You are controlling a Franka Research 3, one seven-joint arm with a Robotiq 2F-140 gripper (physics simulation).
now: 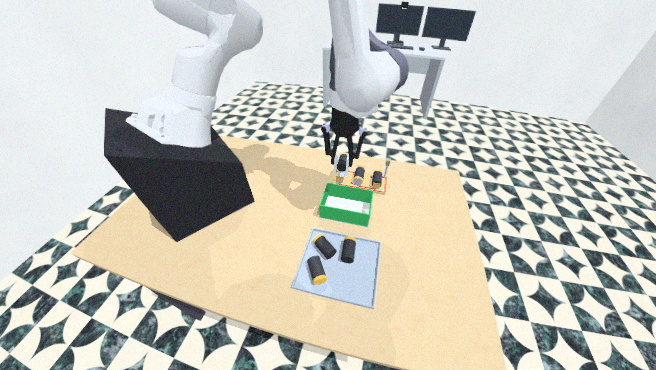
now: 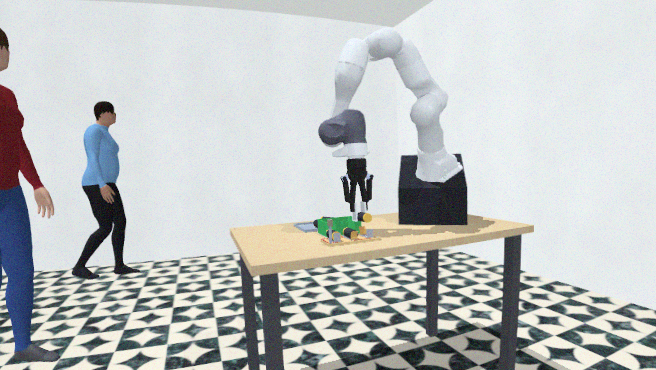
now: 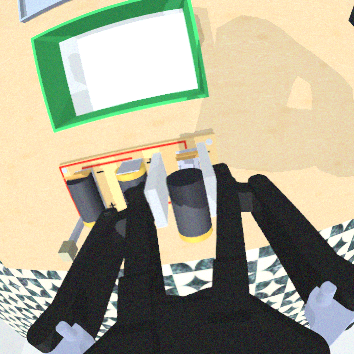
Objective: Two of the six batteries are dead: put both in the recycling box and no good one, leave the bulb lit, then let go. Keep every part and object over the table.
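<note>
My gripper [image 1: 342, 169] [image 2: 359, 212] [image 3: 181, 162] is shut on a black battery with a yellow end [image 1: 343, 162] [image 2: 367, 217] [image 3: 190, 207], held above one end of the battery holder [image 1: 385, 191] [image 3: 114, 190]. Two batteries sit in the holder: a middle one [image 1: 359, 174] [image 3: 131, 173] and an outer one [image 1: 377, 178] [image 3: 86, 197]. A small dull block on a post [image 1: 387, 163] [image 3: 68, 250] stands beside the outer one; I cannot tell whether it is the bulb or lit. The green recycling box [image 1: 345, 216] [image 3: 46, 75] shows no battery inside.
A blue-grey tray [image 1: 350, 287] with three batteries [image 1: 325, 246] [image 1: 348, 250] [image 1: 316, 270] lies beyond the box from the holder. The black robot base [image 1: 175, 185] [image 2: 432, 202] stands on the table [image 1: 430, 260]. Two people [image 2: 101, 155] [image 2: 12, 145] stand away from the table.
</note>
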